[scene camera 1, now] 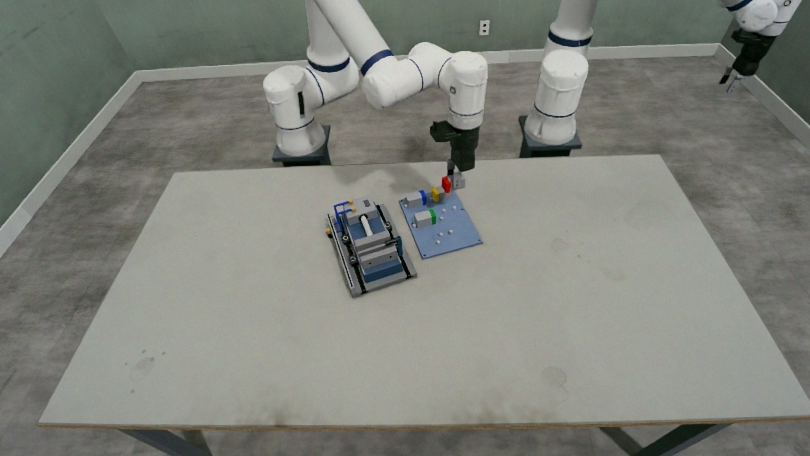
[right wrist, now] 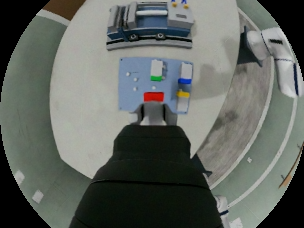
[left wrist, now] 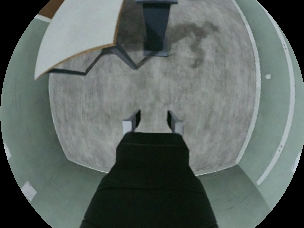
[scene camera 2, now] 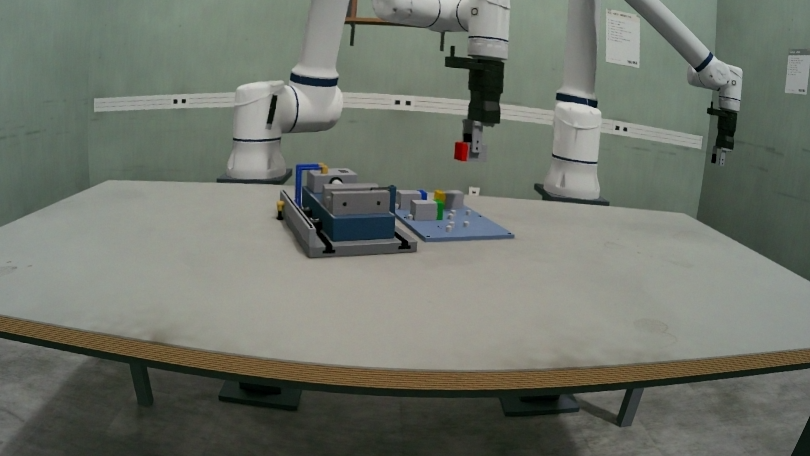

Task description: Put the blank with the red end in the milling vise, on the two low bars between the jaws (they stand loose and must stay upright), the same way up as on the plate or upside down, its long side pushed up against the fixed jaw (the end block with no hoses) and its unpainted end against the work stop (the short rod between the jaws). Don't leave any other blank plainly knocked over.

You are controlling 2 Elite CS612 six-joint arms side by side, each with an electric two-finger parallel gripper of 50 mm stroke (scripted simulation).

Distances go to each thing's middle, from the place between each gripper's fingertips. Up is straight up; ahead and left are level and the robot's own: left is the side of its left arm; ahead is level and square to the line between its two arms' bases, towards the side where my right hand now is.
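The fixed jaw (scene camera 2: 358, 202) is 650 mm ahead of my left hand, 1240 mm to the right of it and 100 mm below it. As for the blue plate (scene camera 1: 464, 235), my left hand (scene camera 1: 725, 87) is 450 mm short of it, 1060 mm to the left of it and 170 mm above it.
My right gripper (scene camera 2: 471, 150) is 9 cm above the fixed jaw, and it is also 21 cm short of the jaw and 22 cm to the left of it. The blue plate is 17 cm below my right hand, 2 cm ahead of it and 4 cm to the right of it.
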